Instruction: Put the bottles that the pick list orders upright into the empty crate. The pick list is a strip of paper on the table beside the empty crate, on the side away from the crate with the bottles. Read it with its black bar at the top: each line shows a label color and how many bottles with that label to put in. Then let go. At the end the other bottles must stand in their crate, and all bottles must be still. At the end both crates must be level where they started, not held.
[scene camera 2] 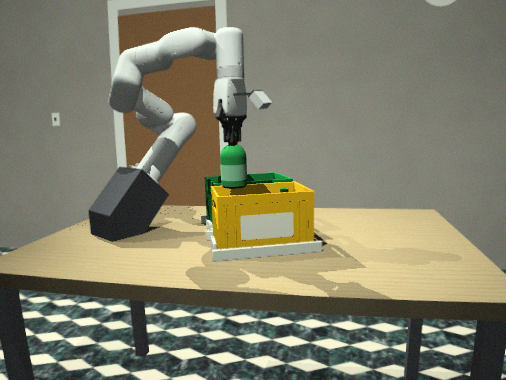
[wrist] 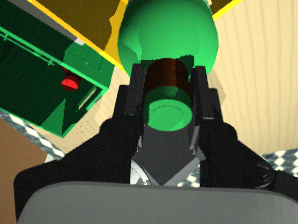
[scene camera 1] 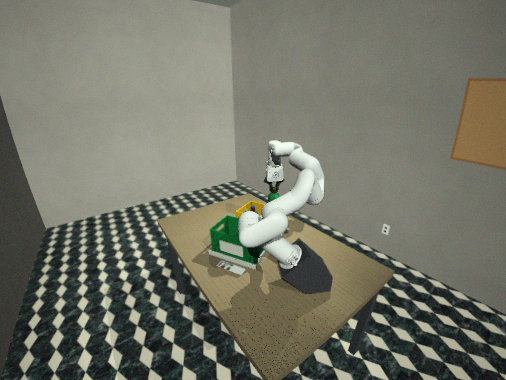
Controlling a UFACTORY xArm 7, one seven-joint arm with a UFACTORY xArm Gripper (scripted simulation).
Labels:
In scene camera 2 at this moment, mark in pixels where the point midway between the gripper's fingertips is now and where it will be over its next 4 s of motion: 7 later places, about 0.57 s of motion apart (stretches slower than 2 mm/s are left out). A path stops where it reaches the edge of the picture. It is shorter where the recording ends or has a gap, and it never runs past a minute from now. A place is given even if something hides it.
My gripper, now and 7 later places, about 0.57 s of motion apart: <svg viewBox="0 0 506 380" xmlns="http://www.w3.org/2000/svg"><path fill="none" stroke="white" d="M232 142L234 141L237 140L240 140L242 139L244 139L246 138L247 138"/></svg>

